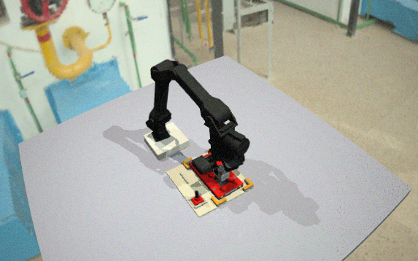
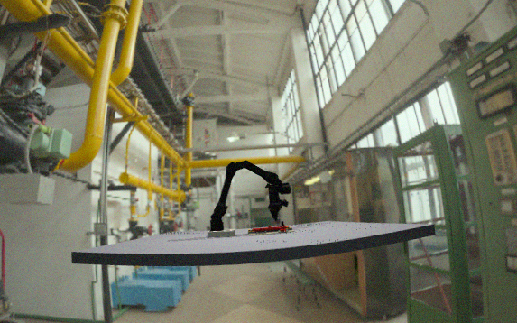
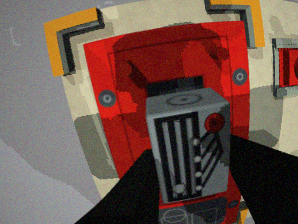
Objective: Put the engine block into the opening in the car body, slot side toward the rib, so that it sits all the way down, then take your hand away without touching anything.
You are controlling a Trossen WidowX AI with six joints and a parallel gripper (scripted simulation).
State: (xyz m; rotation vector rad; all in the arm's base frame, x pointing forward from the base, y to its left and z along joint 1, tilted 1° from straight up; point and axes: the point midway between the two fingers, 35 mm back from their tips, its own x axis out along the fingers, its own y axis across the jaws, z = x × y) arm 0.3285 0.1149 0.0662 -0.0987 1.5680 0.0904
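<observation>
My gripper tip is 1 cm above the engine block. Round my gripper tip: black peg 4 cm ahead, 11 cm to the right, 3 cm below.
</observation>
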